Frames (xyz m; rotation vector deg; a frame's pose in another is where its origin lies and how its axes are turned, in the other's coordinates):
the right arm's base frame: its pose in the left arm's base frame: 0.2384 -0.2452 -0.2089 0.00 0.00 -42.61
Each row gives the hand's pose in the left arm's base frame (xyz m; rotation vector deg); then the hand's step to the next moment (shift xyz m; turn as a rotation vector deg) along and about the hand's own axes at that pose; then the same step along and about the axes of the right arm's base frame.
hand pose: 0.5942 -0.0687 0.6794 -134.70 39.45 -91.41
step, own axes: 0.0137 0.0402 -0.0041 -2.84 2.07 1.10
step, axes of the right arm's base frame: 0.0206 -0.0371 -0.0044 0.05 -0.61 -3.63
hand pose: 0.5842 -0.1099 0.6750 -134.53 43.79 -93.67
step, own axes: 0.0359 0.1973 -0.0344 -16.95 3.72 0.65
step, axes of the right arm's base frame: 0.0620 -0.1894 -0.0412 -7.27 0.51 -15.76
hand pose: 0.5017 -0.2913 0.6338 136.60 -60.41 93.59
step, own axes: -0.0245 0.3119 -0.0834 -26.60 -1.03 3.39
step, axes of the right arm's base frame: -0.0529 -0.3087 -0.0821 -10.05 7.85 -23.61
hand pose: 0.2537 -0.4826 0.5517 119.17 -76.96 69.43
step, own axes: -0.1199 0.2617 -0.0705 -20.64 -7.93 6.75
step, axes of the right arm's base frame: -0.2011 -0.1967 -0.0933 -2.15 11.93 -19.69
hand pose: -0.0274 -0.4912 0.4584 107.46 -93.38 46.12
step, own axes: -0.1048 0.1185 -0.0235 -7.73 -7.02 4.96
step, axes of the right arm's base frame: -0.1442 -0.0351 -0.0596 3.13 6.46 -9.06
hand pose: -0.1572 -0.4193 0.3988 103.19 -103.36 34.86
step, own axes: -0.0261 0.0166 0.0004 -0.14 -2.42 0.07
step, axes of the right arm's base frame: -0.0261 0.0033 -0.0163 1.76 1.65 -0.25
